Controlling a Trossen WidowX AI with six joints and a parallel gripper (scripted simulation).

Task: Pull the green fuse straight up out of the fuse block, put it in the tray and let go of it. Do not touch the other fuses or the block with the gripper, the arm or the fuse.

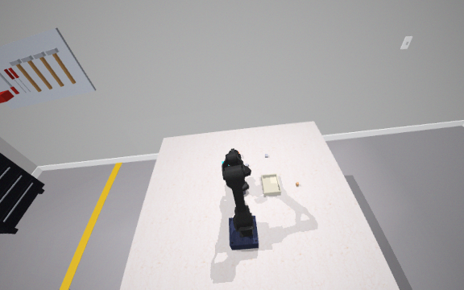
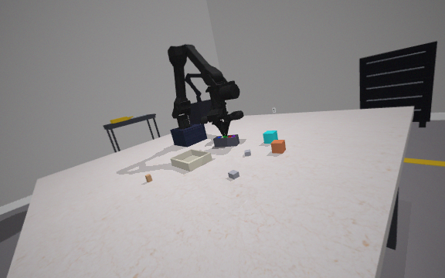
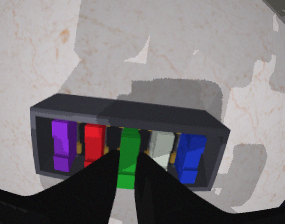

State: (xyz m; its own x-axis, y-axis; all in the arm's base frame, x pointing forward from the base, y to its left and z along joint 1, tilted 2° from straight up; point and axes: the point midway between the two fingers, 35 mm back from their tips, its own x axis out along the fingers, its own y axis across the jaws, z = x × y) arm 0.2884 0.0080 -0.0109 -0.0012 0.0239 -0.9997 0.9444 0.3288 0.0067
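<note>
My gripper tip is now 1 cm past the tray, 20 cm to the left of it and 4 cm above it. The rest, counted from my gripper tip: orange cube 26 cm ahead, 2 cm to the right, 2 cm below; then green fuse 1 cm below; then cyan cube 18 cm ahead, 7 cm to the left, 2 cm below.
</note>
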